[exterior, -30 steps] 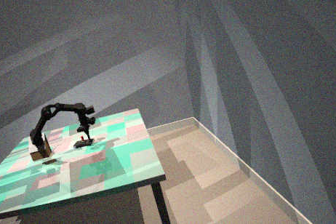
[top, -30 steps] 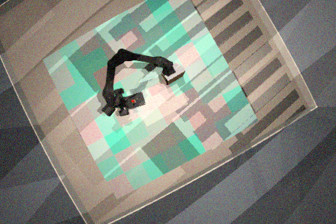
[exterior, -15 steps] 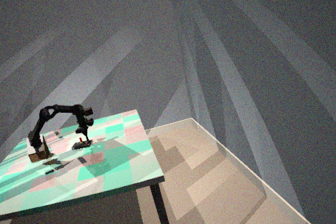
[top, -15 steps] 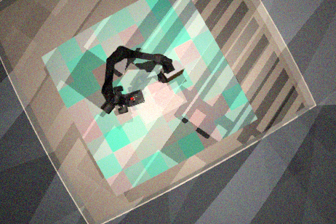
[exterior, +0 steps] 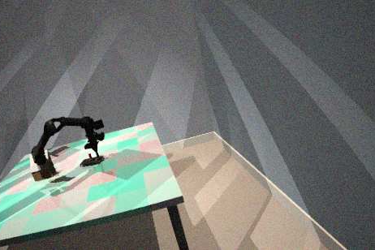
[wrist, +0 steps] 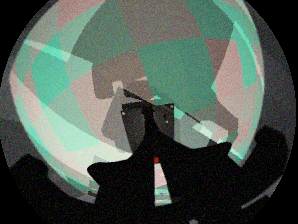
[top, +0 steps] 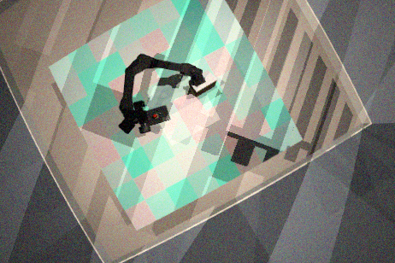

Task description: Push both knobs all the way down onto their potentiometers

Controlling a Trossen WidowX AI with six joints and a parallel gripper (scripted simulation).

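Now: the red knob 6 cm behind my gripper tip, 2 cm to the left of it and 2 cm below it.
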